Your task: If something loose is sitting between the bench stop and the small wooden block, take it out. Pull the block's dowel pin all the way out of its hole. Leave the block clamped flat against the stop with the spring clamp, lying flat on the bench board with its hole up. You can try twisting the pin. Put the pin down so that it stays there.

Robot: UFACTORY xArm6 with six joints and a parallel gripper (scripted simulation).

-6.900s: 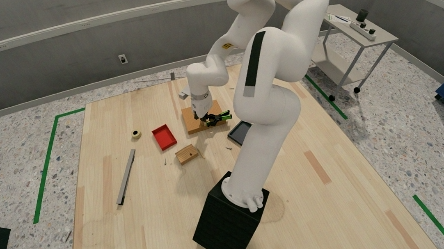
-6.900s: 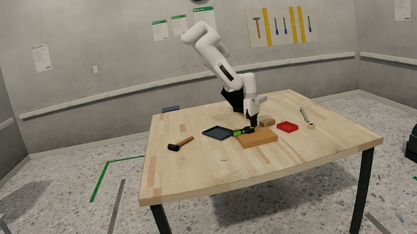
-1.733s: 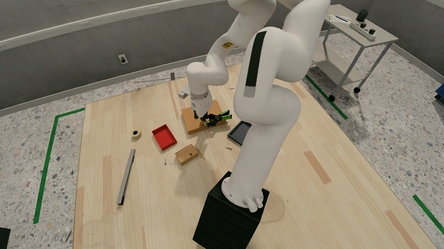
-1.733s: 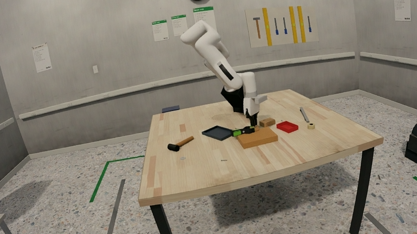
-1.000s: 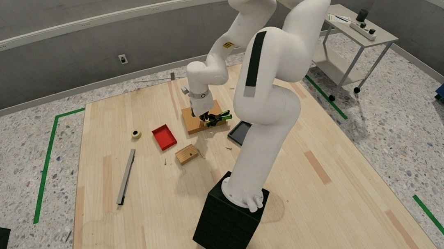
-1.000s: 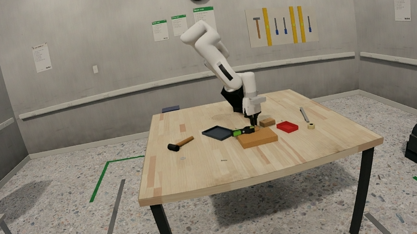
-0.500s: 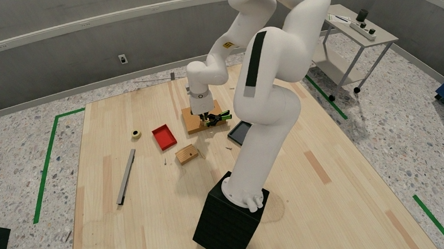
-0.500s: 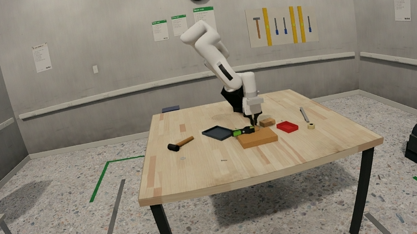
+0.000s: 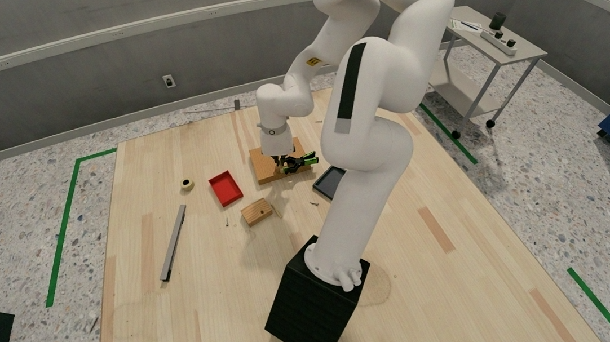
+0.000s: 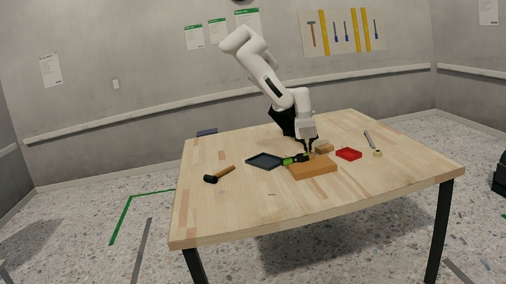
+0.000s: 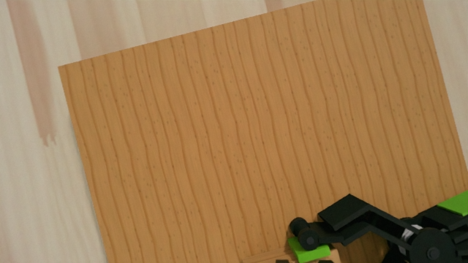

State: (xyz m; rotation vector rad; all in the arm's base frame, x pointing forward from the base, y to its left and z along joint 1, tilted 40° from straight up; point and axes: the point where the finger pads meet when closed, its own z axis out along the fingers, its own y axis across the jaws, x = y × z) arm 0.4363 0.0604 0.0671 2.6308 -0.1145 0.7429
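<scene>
Now: the dowel pin 2 cm below my hand. Also, from my hand: small wooden block (5 cm below); then red tray (21 cm to the left, 8 cm below); then thin dowel (14 cm behind, 6 cm to the left, 8 cm below).
</scene>
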